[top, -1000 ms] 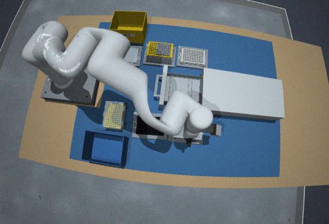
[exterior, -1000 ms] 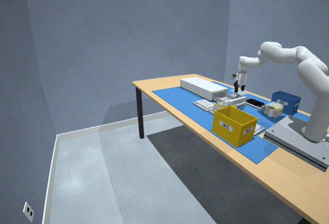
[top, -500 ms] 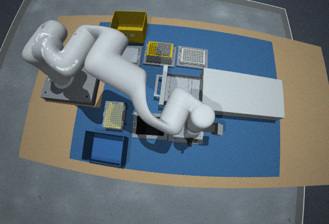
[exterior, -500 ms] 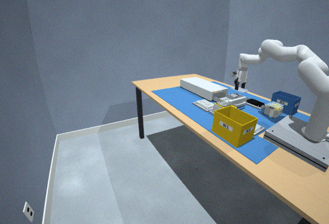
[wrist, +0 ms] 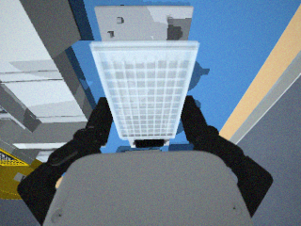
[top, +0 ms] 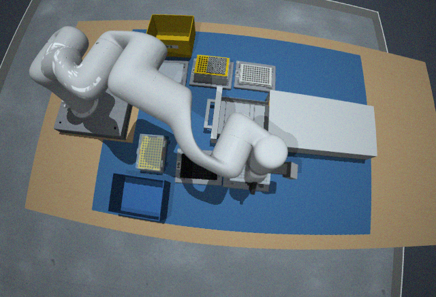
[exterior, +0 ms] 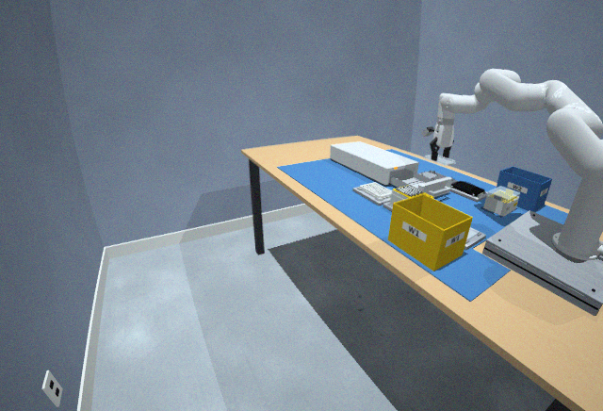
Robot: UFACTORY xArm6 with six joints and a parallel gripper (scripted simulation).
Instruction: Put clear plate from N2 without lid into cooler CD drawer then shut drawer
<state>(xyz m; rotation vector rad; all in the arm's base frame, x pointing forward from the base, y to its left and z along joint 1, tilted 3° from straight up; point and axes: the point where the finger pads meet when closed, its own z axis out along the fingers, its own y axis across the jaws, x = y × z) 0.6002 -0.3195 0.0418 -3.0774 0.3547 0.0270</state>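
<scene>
Right now my hand is 190 mm to the right of the cooler drawer, 90 mm above it and 20 mm short of it. From my hand the other things lie so: black plate: 170 mm behind, 90 mm below, 40 mm to the left; clear plate: 10 mm below; grey work nest N2: 110 mm below.
</scene>
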